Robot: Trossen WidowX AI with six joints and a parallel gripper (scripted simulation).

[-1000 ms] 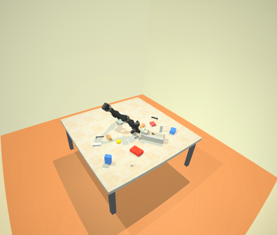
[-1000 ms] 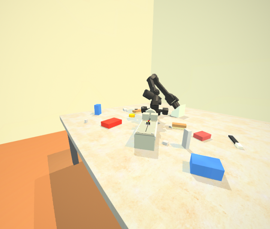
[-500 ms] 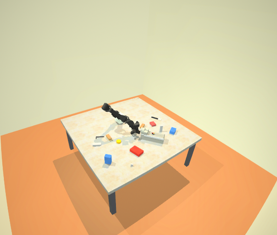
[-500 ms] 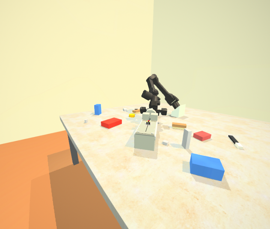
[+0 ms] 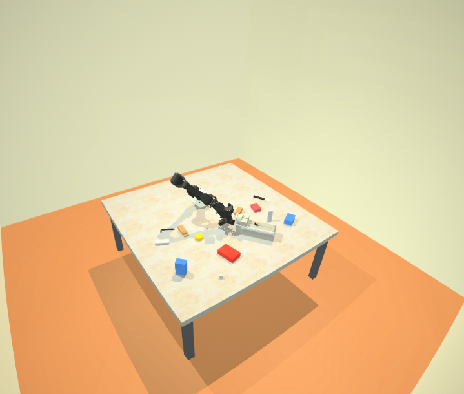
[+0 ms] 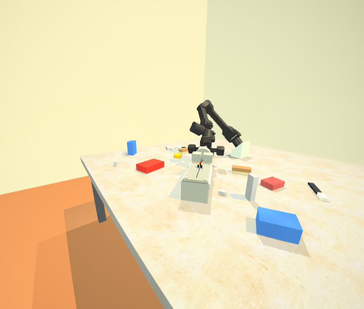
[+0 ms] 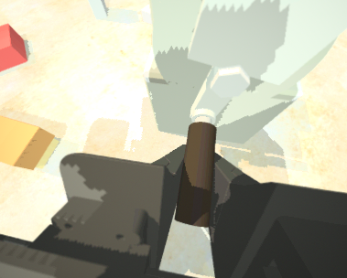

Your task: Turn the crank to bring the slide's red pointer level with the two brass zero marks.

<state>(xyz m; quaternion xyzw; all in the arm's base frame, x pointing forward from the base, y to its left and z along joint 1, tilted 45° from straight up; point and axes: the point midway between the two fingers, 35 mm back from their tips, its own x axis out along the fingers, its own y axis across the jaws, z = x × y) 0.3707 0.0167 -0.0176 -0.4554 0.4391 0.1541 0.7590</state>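
The brown crank handle is 3 cm above my gripper tip, 2 cm behind it and 1 cm to the right of it. Also, from my gripper tip: red pointer 12 cm ahead, 9 cm to the left, 5 cm above; crank 4 cm above; yellow disc 26 cm to the right, 3 cm behind, 2 cm below.
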